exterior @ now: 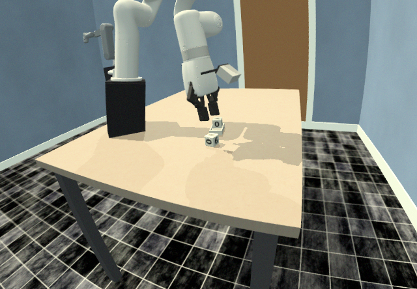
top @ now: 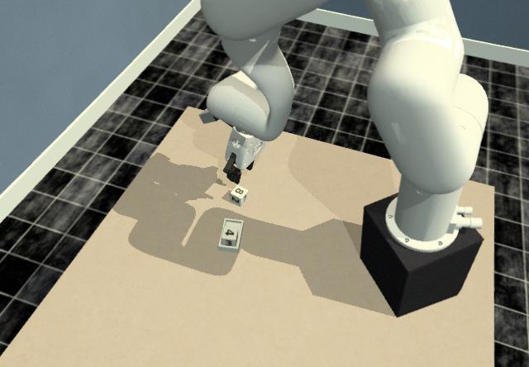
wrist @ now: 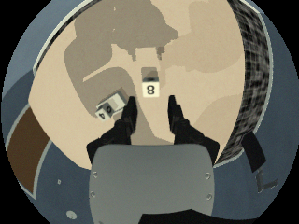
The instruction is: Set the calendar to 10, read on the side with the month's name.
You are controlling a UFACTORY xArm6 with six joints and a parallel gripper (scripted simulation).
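My gripper is now 90 mm above the white cube. The rest, counted from my hand: tray (10 mm behind, 120 mm to the left, 100 mm below).
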